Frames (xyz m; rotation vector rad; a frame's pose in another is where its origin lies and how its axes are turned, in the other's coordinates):
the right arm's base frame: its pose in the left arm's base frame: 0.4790 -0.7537 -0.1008 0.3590 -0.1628 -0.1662
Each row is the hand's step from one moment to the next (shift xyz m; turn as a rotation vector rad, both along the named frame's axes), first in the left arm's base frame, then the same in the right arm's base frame.
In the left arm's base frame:
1: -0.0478 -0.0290 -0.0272 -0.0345 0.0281 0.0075
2: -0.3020 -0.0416 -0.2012 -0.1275 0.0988 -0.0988
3: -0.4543 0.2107 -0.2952 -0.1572 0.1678 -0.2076
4: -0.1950 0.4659 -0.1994 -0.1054 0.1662 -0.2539
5: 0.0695 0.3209 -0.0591 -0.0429 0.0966 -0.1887
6: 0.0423 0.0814 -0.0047 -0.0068 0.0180 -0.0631
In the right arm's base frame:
1: -0.0445 -0.0429 -0.0065 -0.0380 0.0241 0.0040
2: -0.3119 -0.1511 -0.1153 -0.1556 0.0386 -0.1004
3: -0.5201 0.0276 -0.2581 -0.2116 0.0590 -0.2185
4: -0.3039 0.3321 -0.3036 -0.1668 0.0477 -0.2704
5: -0.0009 0.2840 -0.1750 -0.0844 0.0153 -0.1986
6: 0.0251 0.0790 -0.0395 -0.0181 -0.0071 -0.0630

